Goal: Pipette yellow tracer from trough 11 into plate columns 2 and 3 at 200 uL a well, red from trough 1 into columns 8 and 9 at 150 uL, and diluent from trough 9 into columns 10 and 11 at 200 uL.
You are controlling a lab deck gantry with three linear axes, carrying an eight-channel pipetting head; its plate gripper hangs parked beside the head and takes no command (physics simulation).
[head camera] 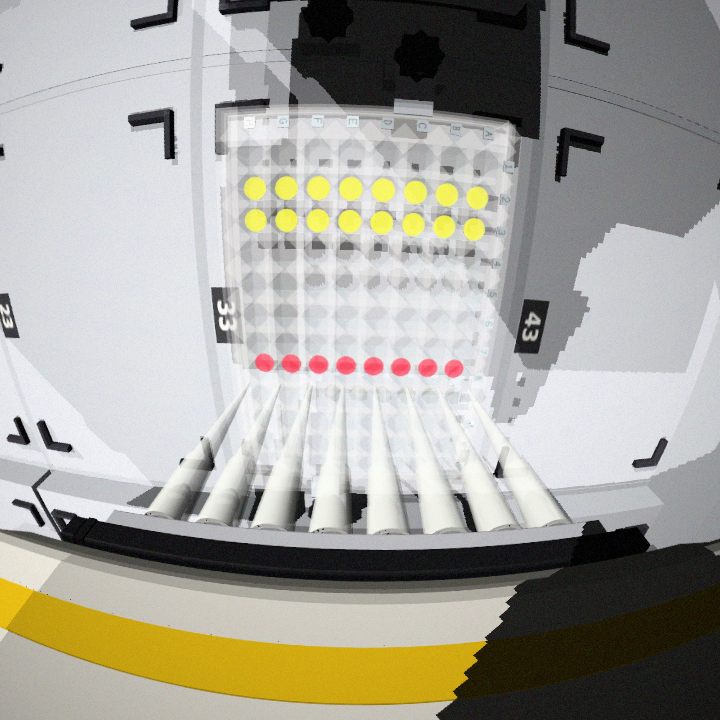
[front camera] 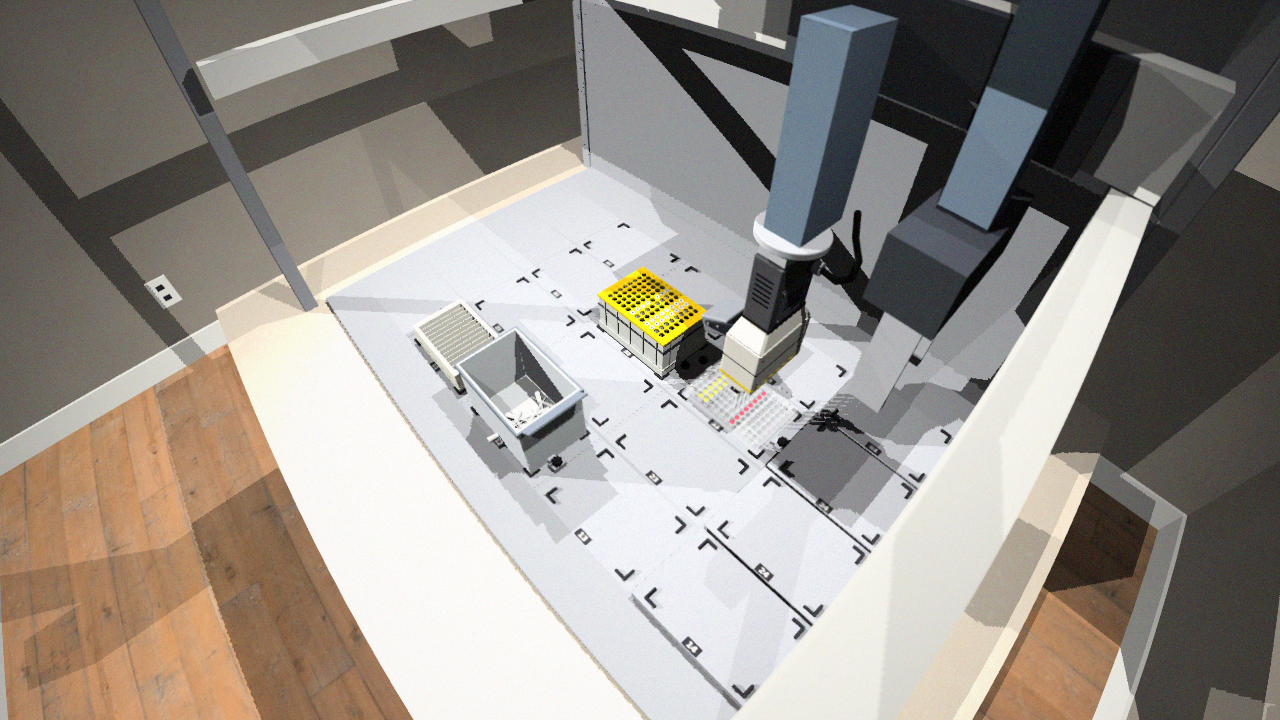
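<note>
The clear plate (front camera: 771, 426) (head camera: 362, 296) lies under the pipetting head (front camera: 759, 356). Yellow wells (front camera: 713, 389) (head camera: 350, 189) fill columns 2 and 3. Red wells (front camera: 748, 408) (head camera: 345, 364) fill column 8. Eight white tips (head camera: 331, 470) are on the head, with no colour showing in them; their ends are by column 9, just past the red wells. Whether they are inside wells I cannot tell. The trough block (front camera: 484, 323) stands at the left in the front view; its liquids cannot be made out. The parked plate gripper (front camera: 895, 380) hangs beside the head, open and empty.
The yellow tip rack (front camera: 650, 304) stands close to the plate, on the side of column 1. A grey waste bin (front camera: 556, 424) with discarded tips in it stands beside the trough block. A pale frame rail (front camera: 1002, 447) crosses the right of the front view.
</note>
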